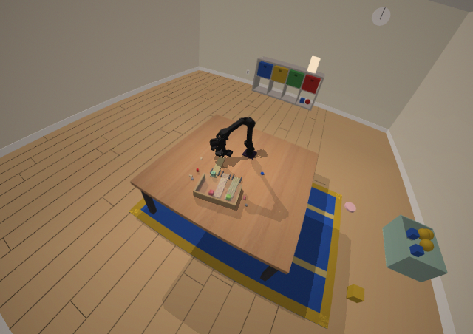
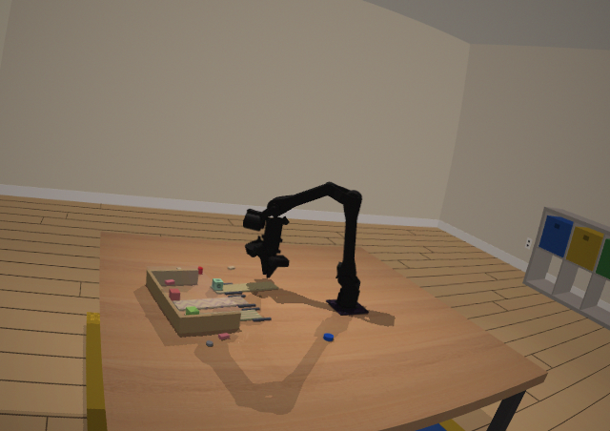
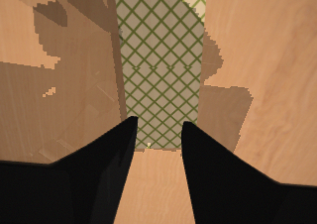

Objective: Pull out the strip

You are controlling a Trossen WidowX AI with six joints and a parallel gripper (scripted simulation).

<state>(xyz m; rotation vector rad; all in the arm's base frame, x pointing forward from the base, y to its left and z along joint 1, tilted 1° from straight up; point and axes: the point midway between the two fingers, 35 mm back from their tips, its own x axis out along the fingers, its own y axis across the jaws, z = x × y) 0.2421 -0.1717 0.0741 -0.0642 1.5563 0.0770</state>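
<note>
Right now the lattice strip is 8 cm ahead of my gripper tip, 2 cm to the left of it and 4 cm below it. The rest, counted from my gripper tip: blue disc (6 cm behind, 38 cm to the left, 4 cm below); then red piece (22 cm ahead, 10 cm to the right, 3 cm below).
</note>
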